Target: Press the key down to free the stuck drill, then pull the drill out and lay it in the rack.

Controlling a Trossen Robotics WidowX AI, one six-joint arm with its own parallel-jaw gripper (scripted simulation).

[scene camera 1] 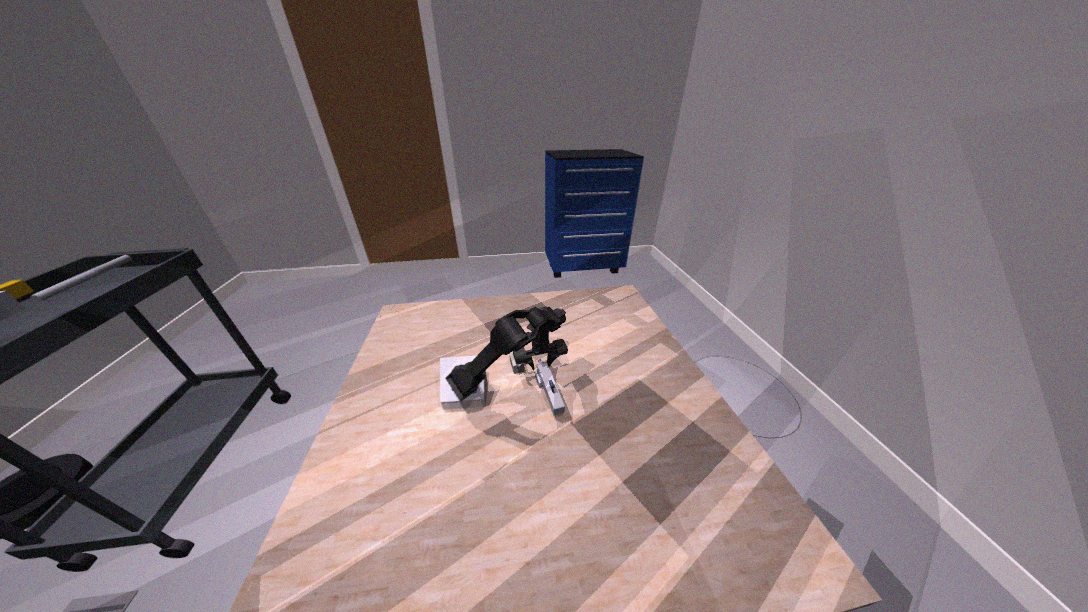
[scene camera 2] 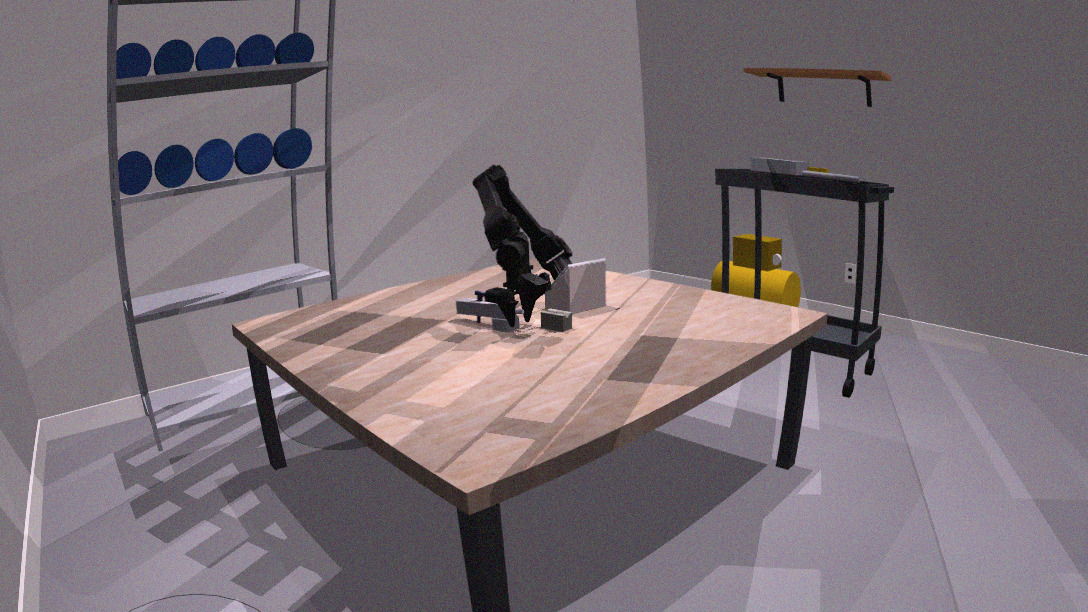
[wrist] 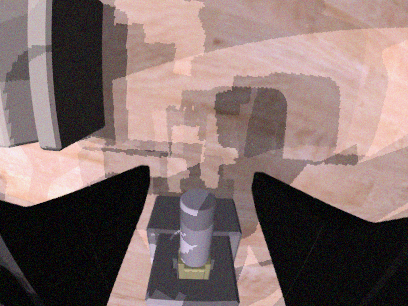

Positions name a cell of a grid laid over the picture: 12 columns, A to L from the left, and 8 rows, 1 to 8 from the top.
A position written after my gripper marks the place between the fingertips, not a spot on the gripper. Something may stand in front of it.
Scene:
my gripper: scene camera 1 F5; scene camera 2 F5; wrist F5

